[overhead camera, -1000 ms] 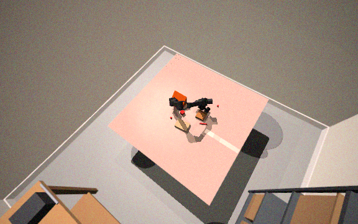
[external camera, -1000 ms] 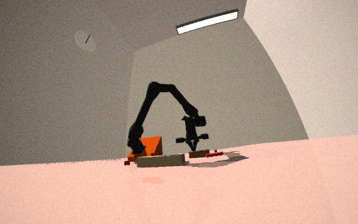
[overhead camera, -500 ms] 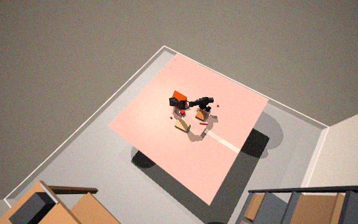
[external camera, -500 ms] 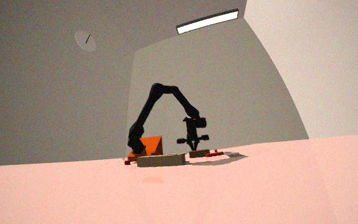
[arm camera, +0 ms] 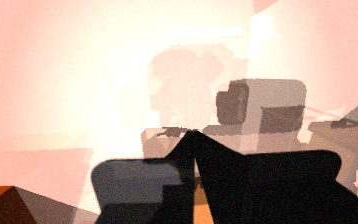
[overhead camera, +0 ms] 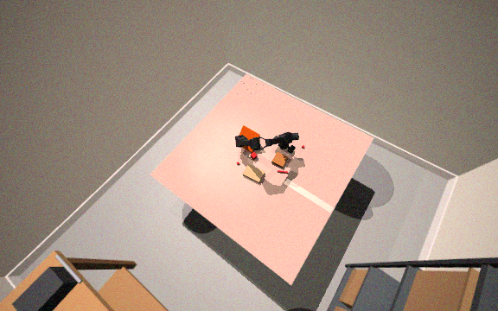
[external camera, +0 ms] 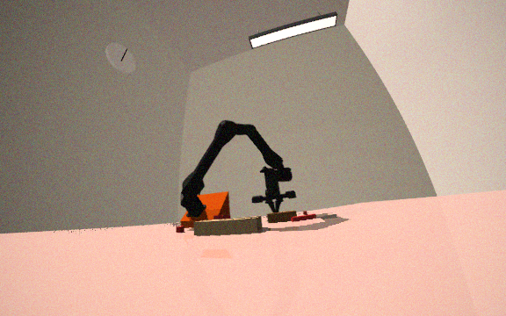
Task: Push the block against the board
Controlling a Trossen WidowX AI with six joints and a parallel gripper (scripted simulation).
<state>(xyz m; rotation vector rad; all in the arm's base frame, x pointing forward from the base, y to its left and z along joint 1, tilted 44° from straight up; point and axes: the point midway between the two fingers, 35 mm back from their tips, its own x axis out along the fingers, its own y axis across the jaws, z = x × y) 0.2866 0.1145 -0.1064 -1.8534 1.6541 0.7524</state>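
The square block is 4 cm ahead of my gripper tip, 9 cm to the right of it and 1 cm above it. Also, from my gripper tip: tan board 5 cm behind, 31 cm to the right, 1 cm above; then red stick 12 cm ahead, 16 cm to the right.
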